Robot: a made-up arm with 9 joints.
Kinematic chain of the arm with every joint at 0, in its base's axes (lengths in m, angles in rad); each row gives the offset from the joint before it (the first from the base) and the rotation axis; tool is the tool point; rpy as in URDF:
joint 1: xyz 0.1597 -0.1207 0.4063 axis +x
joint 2: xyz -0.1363 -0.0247 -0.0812 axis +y
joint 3: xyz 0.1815 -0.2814 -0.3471 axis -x
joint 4: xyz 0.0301 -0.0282 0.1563 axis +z
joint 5: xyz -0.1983 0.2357 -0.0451 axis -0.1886 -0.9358 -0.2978
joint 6: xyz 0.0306 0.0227 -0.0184 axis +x
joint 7: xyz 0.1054 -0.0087 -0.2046 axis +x
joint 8: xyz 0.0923 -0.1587 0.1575 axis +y
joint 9: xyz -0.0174 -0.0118 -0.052 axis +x
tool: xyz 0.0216 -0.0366 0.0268 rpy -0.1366 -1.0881 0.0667
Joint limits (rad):
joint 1: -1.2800..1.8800
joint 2: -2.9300..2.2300
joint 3: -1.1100..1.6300
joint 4: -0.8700..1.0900
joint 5: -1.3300..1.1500
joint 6: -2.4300..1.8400
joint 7: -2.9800..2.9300
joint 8: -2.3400..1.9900
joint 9: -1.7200..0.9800
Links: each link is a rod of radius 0.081 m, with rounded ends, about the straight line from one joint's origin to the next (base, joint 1, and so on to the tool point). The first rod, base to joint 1, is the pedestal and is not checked.
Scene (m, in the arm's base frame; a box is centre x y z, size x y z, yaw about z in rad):
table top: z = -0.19
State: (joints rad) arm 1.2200 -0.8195 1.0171 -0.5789 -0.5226 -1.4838 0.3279 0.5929 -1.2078
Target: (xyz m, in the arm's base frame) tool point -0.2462 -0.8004 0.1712
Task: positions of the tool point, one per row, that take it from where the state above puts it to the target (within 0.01 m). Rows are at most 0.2 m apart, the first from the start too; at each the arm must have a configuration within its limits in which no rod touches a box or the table.
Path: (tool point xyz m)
1: 0.5078 -0.1912 0.2436
2: 0.5136 -0.2264 0.2429
3: 0.5240 -0.2598 0.2551
4: 0.5367 -0.2879 0.2796
5: 0.5173 -0.2901 0.1907
6: 0.4488 -0.3420 0.1164
7: 0.3381 -0.4257 0.0915
8: 0.2001 -0.5042 0.1329
9: 0.1299 -0.5953 0.0772
10: 0.0462 -0.6721 0.0504
11: -0.0412 -0.7310 0.0511
12: -0.1233 -0.7708 0.0755
13: -0.1931 -0.7930 0.1178
14: -0.2462 -0.8004 0.1712

